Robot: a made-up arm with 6 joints. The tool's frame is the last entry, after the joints.
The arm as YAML. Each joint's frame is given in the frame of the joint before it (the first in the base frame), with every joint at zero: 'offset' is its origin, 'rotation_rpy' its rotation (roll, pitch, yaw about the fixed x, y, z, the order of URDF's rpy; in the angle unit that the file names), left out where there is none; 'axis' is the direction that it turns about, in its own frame. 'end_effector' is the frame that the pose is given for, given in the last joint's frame.
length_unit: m
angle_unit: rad
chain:
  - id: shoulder
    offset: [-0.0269, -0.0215, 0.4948]
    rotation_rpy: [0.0, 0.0, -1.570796]
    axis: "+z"
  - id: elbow
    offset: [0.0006, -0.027, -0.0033]
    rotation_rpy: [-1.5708, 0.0, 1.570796]
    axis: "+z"
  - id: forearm
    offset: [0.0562, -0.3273, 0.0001]
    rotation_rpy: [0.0, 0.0, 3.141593]
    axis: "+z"
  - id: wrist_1
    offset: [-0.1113, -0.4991, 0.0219]
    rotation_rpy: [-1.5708, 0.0, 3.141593]
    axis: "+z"
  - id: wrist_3
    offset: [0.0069, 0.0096, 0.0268]
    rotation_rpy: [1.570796, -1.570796, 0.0]
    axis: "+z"
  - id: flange
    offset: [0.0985, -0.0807, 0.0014]
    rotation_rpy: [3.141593, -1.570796, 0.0]
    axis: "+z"
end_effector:
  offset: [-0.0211, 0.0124, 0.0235]
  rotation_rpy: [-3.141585, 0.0, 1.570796]
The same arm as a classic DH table. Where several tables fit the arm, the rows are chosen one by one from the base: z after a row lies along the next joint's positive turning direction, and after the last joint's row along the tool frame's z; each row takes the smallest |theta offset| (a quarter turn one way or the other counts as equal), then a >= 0, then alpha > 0; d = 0 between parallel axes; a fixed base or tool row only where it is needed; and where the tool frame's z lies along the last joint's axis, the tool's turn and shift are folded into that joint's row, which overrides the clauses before.
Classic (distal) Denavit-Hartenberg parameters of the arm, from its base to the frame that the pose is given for. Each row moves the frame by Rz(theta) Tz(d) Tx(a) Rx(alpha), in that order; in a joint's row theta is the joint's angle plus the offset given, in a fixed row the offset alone. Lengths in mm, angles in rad.
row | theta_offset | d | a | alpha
base (fixed) | 0.6743 | 0.0 | -34.4 | 0.0000
shoulder | -0.6743 | 491.5 | -27.0 | -1.5708
elbow | -1.4007 | 0.0 | 332.1 | 0.0000
forearm | 1.4007 | 21.4 | 111.3 | -1.5708
wrist_1 | 0.0000 | 525.9 | 6.9 | 1.5708
wrist_3 | 0.0000 | -8.2 | 80.7 | -1.5708
flange | 1.0395 | 0.0 | 24.5 | 3.1416
tool (fixed) | 1.0395 | -122.0 | 0.0 | 0.0000

